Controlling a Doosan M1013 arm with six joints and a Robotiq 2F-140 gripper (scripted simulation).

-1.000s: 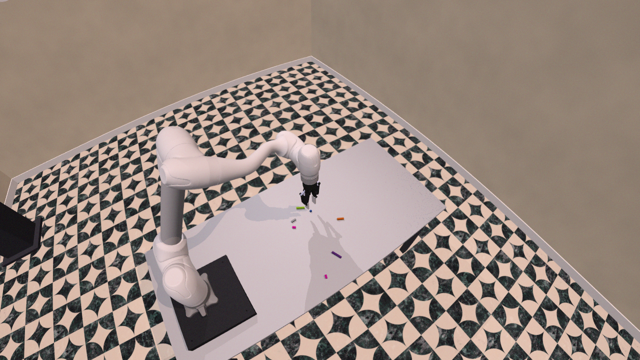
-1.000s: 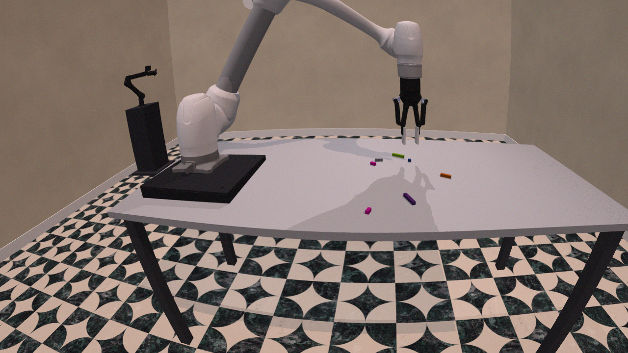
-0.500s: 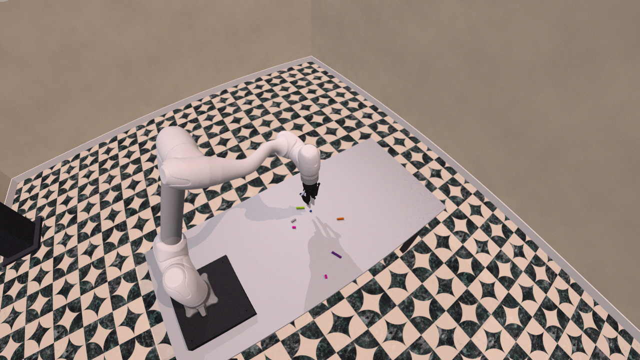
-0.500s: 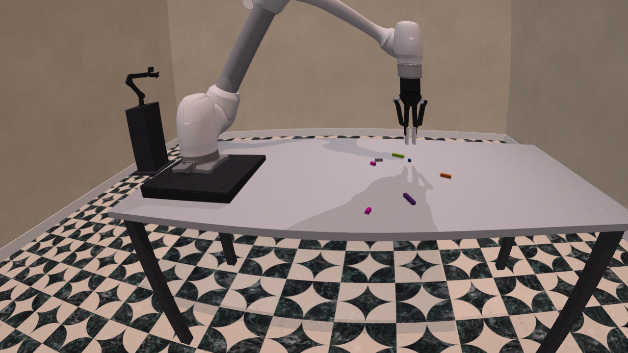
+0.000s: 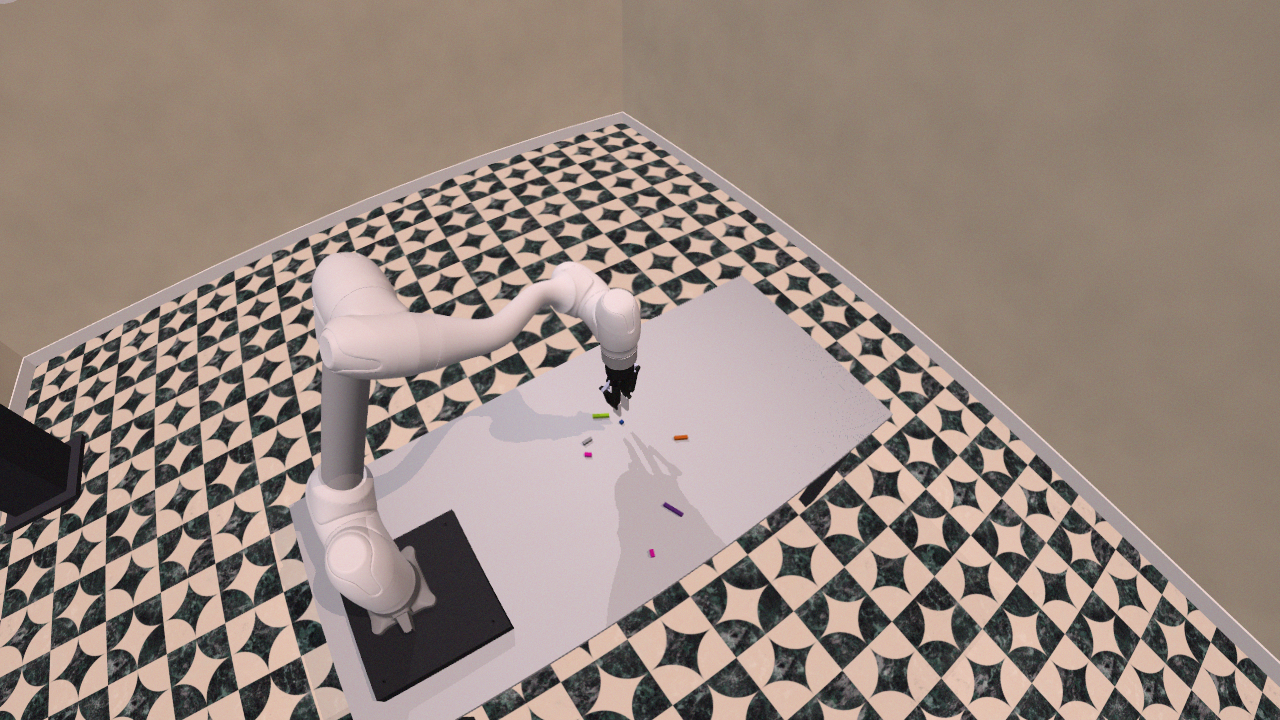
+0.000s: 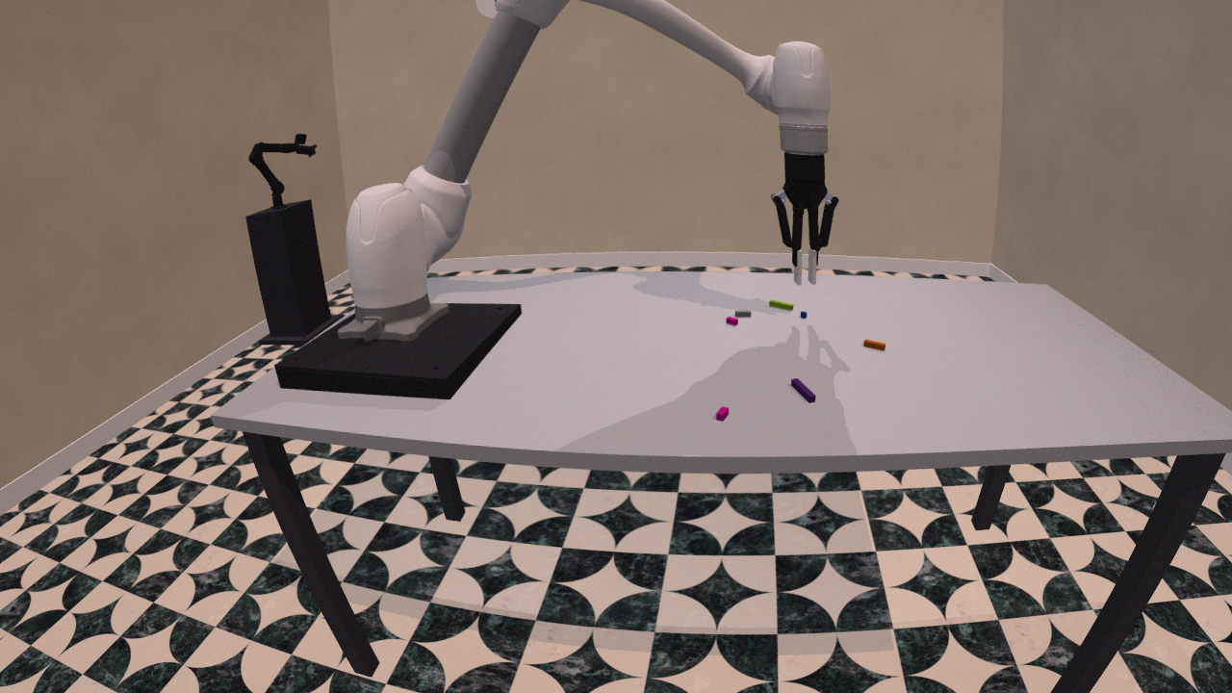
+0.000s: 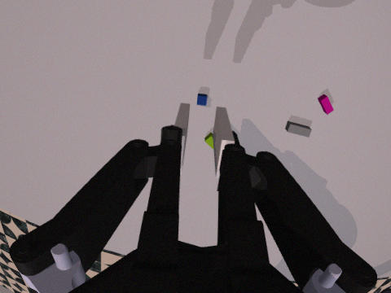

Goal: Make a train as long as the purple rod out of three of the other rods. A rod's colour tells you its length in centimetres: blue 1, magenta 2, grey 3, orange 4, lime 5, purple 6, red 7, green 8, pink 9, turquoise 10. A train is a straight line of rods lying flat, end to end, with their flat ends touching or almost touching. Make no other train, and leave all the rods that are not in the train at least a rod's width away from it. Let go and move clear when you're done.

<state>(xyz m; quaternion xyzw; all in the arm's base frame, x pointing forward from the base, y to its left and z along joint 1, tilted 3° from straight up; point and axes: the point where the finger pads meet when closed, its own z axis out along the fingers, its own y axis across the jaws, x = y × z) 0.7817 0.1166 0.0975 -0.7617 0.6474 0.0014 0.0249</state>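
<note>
The small blue rod lies 100 mm below my hand. The rest, counted from my hand: grey rod 120 mm behind, 100 mm below; lime rod 100 mm below, 50 mm to the left, 40 mm behind; orange rod 140 mm to the right, 110 mm ahead, 100 mm below.
</note>
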